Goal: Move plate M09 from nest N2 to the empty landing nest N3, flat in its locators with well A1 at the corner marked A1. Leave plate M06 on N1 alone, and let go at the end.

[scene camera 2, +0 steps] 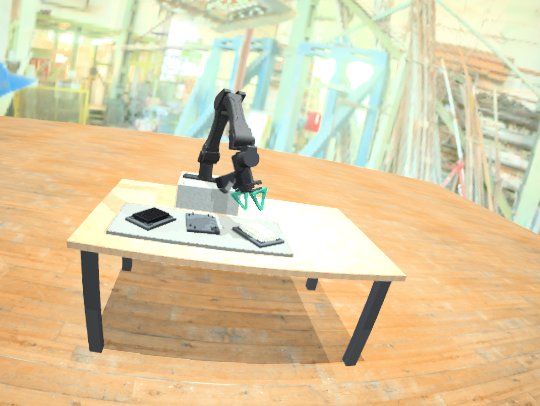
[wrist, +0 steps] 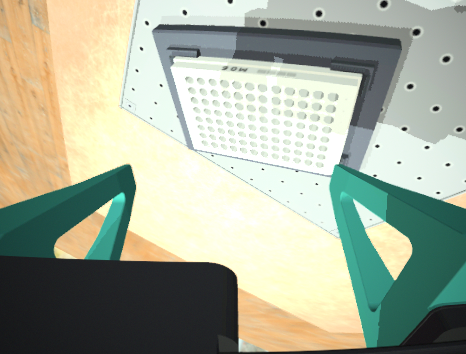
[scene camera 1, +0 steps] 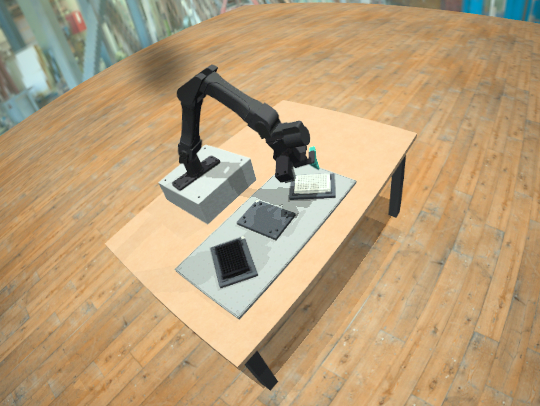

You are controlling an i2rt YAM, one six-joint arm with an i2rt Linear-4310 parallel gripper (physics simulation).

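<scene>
A white well plate lies in a dark nest at one end of the grey board. Its upside-down label in the wrist view seems to read M09. The empty dark nest, with small locators at its corners, is in the board's middle. A black plate, apparently M06, lies in the nest at the other end. My gripper is open and empty, above and off to one side of the white plate. The corner marks cannot be read.
The perforated grey board carries all three nests on the wooden table. The arm stands on a grey block beside the board.
</scene>
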